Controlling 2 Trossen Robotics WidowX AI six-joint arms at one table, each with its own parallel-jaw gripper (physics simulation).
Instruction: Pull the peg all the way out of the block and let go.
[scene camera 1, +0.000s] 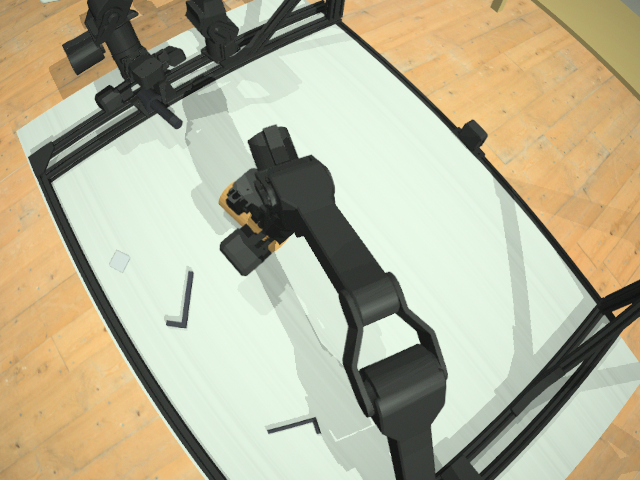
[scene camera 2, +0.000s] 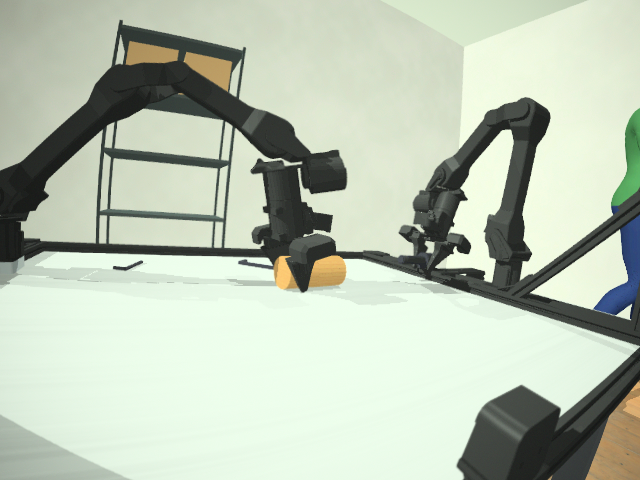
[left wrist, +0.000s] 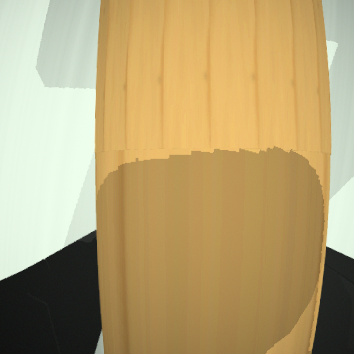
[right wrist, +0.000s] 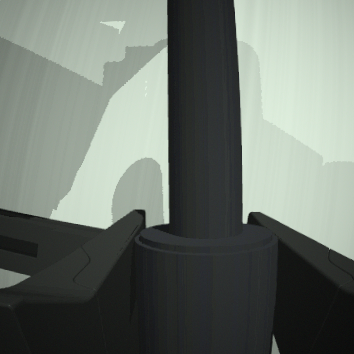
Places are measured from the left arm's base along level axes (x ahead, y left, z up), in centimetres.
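Pixels of known places: left gripper, fingertip midpoint: (scene camera 1: 267, 234) (scene camera 2: 295, 286) (left wrist: 197, 237); right gripper, fingertip midpoint: (scene camera 1: 156, 111) (scene camera 2: 420, 270) (right wrist: 196, 222); right arm's base, link origin: (scene camera 1: 220, 50) (scene camera 2: 504, 288).
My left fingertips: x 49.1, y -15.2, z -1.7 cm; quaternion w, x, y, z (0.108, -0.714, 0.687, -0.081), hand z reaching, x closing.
For each thing: its top centre in the pictures, then the offset to it from my left fingertips. "spot": a spot on its surface instead. Level surfaces: height alone.
- orange wooden block, top centre: (left wrist: 233, 139) (scene camera 1: 254, 208) (scene camera 2: 312, 255) dx +3.0, dy +0.1, dz +5.5 cm
- white table, surface height: dz -0.2 cm
- dark peg, top centre: (right wrist: 217, 134) (scene camera 1: 158, 103) (scene camera 2: 417, 252) dx +32.1, dy +0.5, dz +6.2 cm
- small grey square, surface spot: (scene camera 1: 119, 261) spot: dx +13.2, dy +23.1, dz +0.1 cm
The orange wooden block (scene camera 1: 224, 199) (scene camera 2: 325, 272) (left wrist: 211, 105), a short cylinder, lies on its side on the white table (scene camera 1: 413, 190). My left gripper (scene camera 1: 251, 216) (scene camera 2: 301, 269) comes down on it from above and is shut on it. The block fills the left wrist view. The dark peg (scene camera 1: 170, 118) (right wrist: 205, 123) is wholly out of the block and far from it, at the table's back rail. My right gripper (scene camera 1: 147, 92) (scene camera 2: 431, 259) (right wrist: 196, 222) is shut on the peg's thick end, holding it just above the table.
Black frame rails (scene camera 1: 223, 71) (scene camera 2: 485, 286) run along the table's back edge by the right arm's base. Two black L-shaped marks (scene camera 1: 186, 300) (scene camera 1: 294, 424) and a small grey square (scene camera 1: 119, 261) lie on the table. A shelf rack (scene camera 2: 166, 158) stands behind.
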